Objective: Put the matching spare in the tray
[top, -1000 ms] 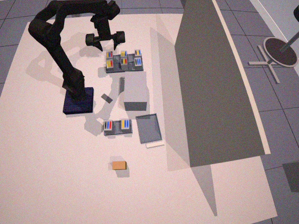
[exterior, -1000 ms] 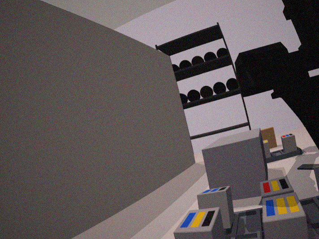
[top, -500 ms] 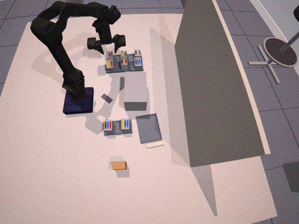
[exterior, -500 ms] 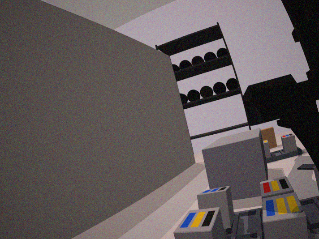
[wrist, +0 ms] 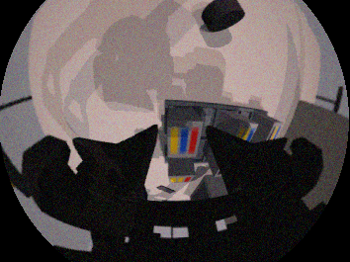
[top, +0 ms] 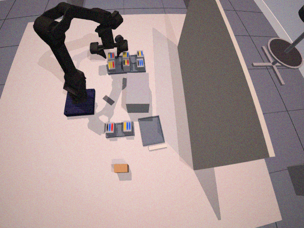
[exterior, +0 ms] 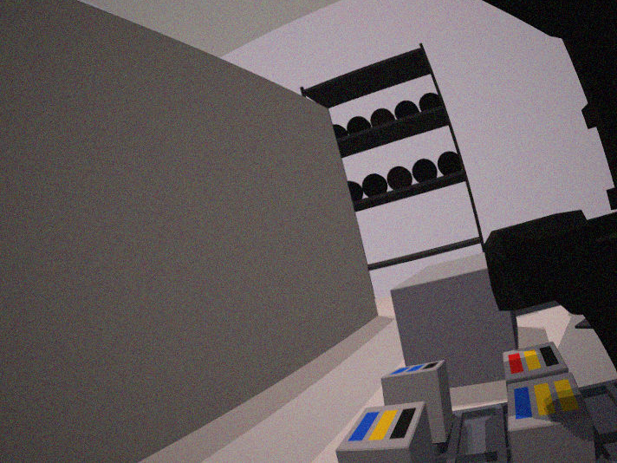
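Now: the grey spare 1 cm above my gripper tip. Also, from my gripper tip: grey tray: 43 cm to the right, 12 cm ahead, 3 cm below; then rack: 40 cm to the right, 2 cm below, 2 cm behind; then grey panel: 33 cm ahead, 30 cm to the right, 19 cm above.
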